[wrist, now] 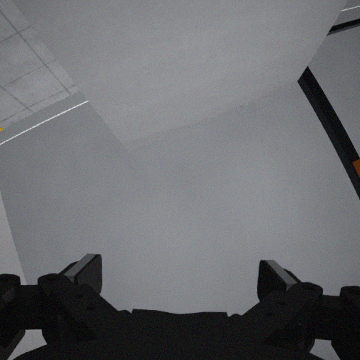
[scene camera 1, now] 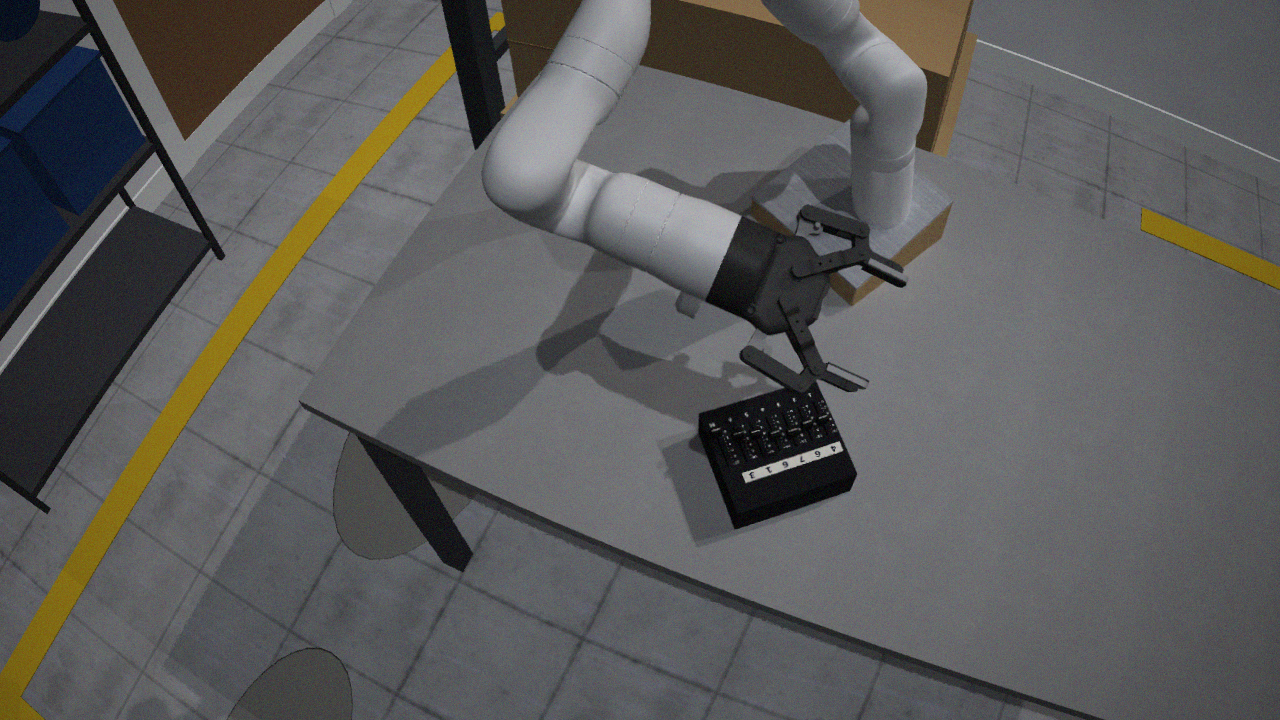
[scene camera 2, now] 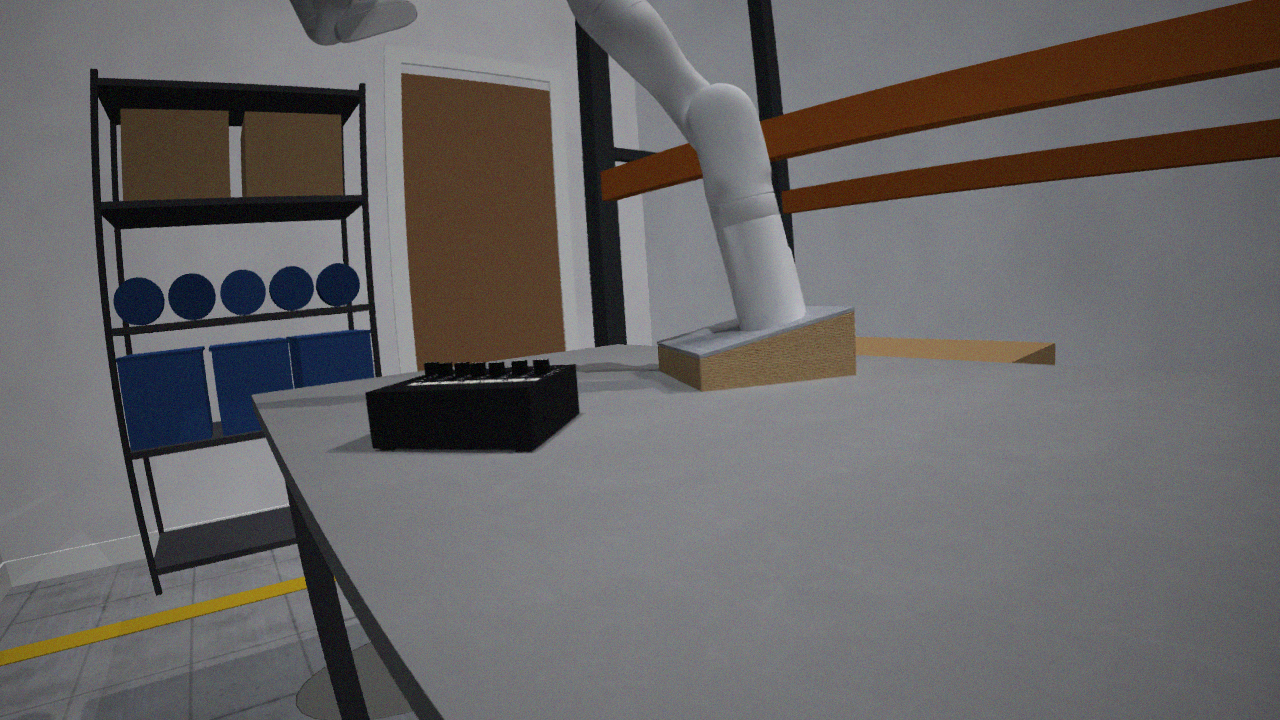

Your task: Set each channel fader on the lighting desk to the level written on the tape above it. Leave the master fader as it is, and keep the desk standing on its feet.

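Places are measured from the arm's base along level axes (x ahead, y left, z up), in metres.
Pixels of known places: gripper, fingertip midpoint: [scene camera 1: 886,333]; arm's base at its link origin: [scene camera 1: 881,203] [scene camera 2: 772,322].
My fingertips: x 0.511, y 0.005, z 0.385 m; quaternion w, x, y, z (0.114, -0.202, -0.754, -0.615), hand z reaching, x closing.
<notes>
For each thing: its top centre in the pictures, then the offset to it from my fingertips. "pt": a spot on its surface instead.
- black lighting desk at its top centre: [scene camera 2: 475,363] [scene camera 1: 779,438] dx -0.088, dy -0.075, dz -0.389 m
- white tape strip at a spot on its surface: [scene camera 2: 474,382] [scene camera 1: 797,463] pt dx -0.068, dy -0.045, dz -0.403 m
The black lighting desk [scene camera 1: 792,488] [scene camera 2: 456,422] stands upright on the table. Its channel faders are in a row, with dark caps. A white tape strip [scene camera 1: 792,462] [scene camera 2: 474,382] reads, upside down in scene camera 1, what looks like 3, 1, 6, 7, 6, 4 from left to right. The fader positions and the master fader are too small to read surely. My gripper [scene camera 1: 881,326] [wrist: 179,275] is open and empty, well above the table, and appears beyond the desk in scene camera 1. The desk does not show in the wrist view.
The arm's base stands on a wooden wedge block [scene camera 1: 904,255] [scene camera 2: 778,358] behind the desk. The table's edge [scene camera 1: 626,562] [scene camera 2: 344,582] runs near the desk. A shelf rack [scene camera 1: 125,161] [scene camera 2: 101,232] with blue bins [scene camera 2: 165,398] stands beyond the table. Orange rails [scene camera 2: 984,89] run behind the arm.
</notes>
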